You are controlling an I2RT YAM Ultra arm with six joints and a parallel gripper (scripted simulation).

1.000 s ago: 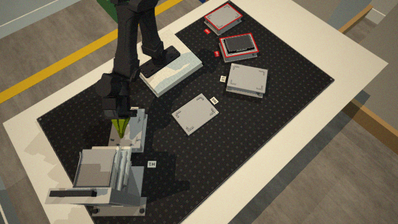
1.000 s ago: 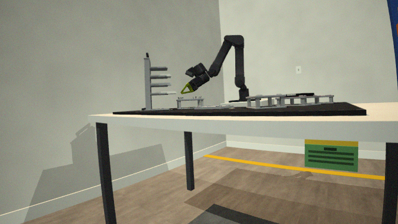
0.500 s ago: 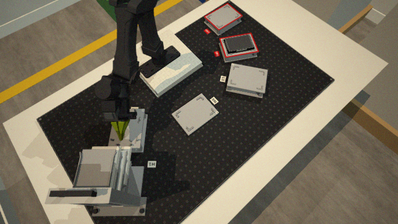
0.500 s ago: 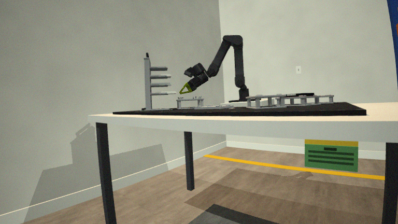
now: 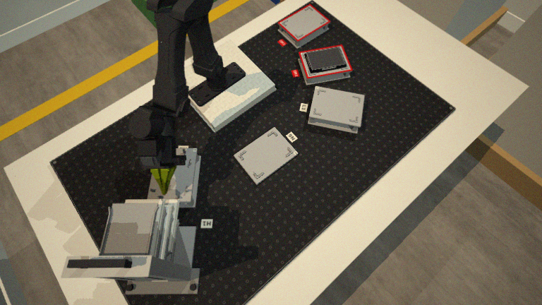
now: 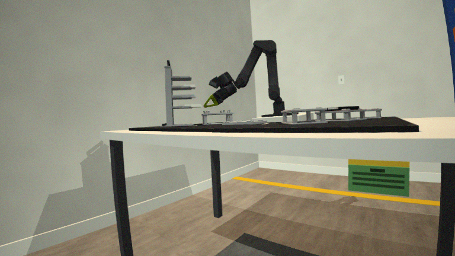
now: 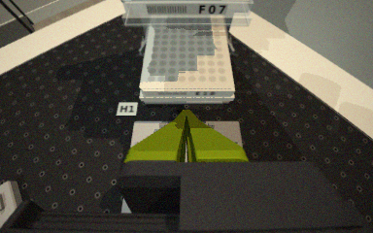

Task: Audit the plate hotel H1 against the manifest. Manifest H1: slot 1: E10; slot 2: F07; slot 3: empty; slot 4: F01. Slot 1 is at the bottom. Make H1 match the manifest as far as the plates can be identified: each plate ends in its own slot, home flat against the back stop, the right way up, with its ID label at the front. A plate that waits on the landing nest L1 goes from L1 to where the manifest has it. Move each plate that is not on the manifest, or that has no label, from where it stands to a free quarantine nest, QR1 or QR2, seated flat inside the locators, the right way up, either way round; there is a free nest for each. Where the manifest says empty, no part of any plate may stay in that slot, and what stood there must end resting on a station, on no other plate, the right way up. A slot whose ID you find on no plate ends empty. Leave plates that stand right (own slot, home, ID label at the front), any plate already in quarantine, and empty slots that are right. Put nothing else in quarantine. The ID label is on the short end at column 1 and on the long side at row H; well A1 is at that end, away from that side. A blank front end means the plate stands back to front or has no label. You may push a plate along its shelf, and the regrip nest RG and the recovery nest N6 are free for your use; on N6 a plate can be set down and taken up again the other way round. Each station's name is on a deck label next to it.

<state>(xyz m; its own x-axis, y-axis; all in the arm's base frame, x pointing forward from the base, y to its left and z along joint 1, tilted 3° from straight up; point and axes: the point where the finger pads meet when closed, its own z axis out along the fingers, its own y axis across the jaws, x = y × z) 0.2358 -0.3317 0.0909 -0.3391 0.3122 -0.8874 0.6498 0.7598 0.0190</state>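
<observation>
Right now my hand is 50 mm past the regrip nest, 40 mm to the right of it and 50 mm above it. Also, from my hand: H1 deck label (110 mm ahead, 30 mm to the left, 100 mm below); then white well plate (70 mm ahead, 60 mm to the right); then plate hotel H1 (150 mm ahead, 130 mm to the right, 50 mm above).
</observation>
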